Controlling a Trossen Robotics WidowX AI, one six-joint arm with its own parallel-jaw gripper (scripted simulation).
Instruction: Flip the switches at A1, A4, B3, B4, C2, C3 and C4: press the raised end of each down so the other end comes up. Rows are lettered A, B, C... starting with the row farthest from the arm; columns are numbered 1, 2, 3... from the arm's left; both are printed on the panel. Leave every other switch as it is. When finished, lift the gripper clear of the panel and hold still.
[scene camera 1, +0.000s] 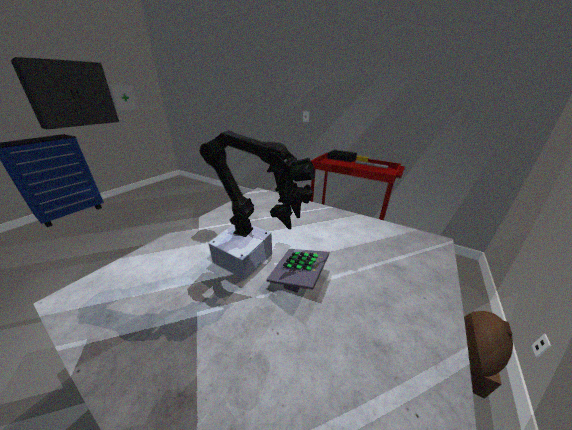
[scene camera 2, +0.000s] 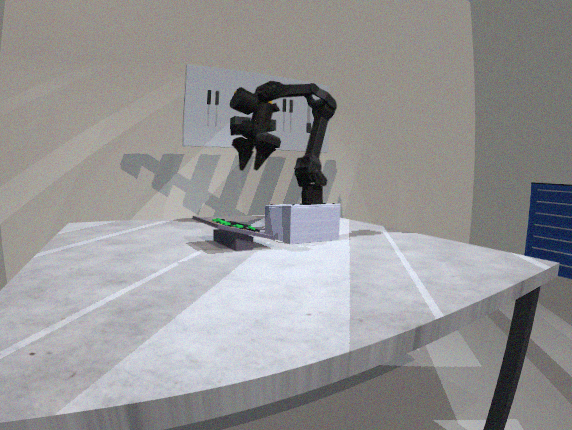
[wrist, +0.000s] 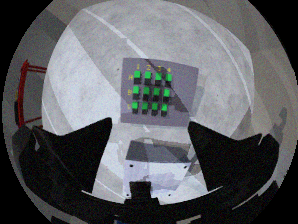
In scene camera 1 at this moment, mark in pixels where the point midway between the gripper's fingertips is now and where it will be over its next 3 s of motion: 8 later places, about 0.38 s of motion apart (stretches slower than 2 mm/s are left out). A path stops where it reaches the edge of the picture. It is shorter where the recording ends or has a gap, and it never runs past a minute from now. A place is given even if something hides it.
My gripper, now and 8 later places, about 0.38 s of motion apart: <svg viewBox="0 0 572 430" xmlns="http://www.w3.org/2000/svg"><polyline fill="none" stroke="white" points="294,223 306,236 308,247 310,249 311,252 311,253 311,253 311,254 311,254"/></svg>
